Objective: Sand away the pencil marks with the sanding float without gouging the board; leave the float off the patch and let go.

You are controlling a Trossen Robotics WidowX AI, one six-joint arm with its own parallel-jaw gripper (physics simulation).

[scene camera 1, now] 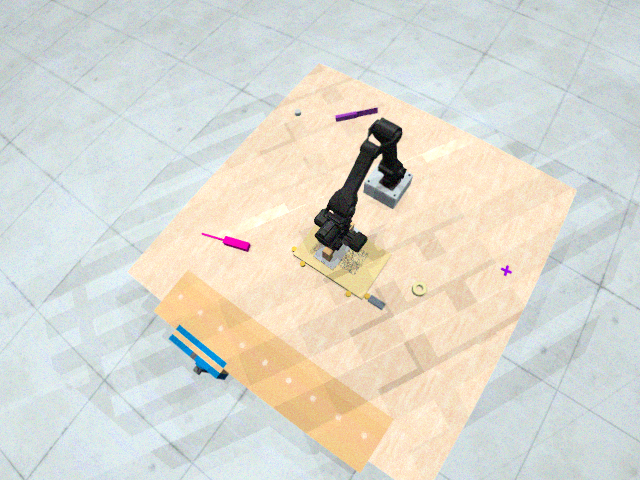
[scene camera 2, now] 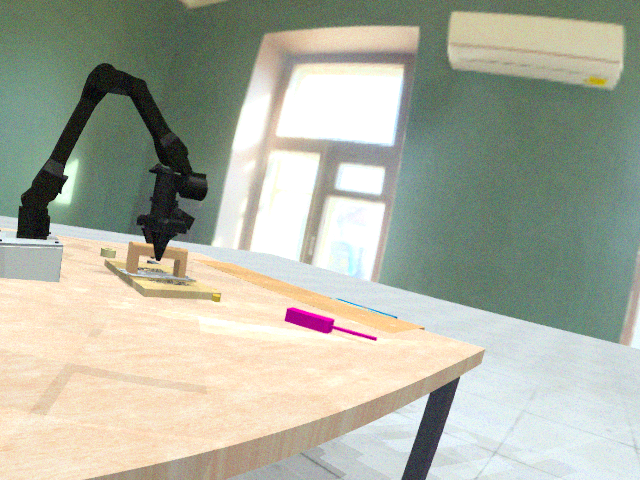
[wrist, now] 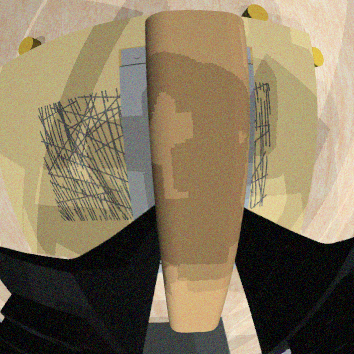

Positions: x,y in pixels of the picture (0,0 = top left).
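My gripper is visible to me in the wrist view, in scene camera 1 and in scene camera 2 (pixel 155 259). On my gripper, (scene camera 1: pixel 343 239) and (wrist: pixel 105 293) are the same spot. There is a long wooden plank as well, and on that plank (scene camera 2: pixel 235 267) and (scene camera 1: pixel 342 437) are the same spot.
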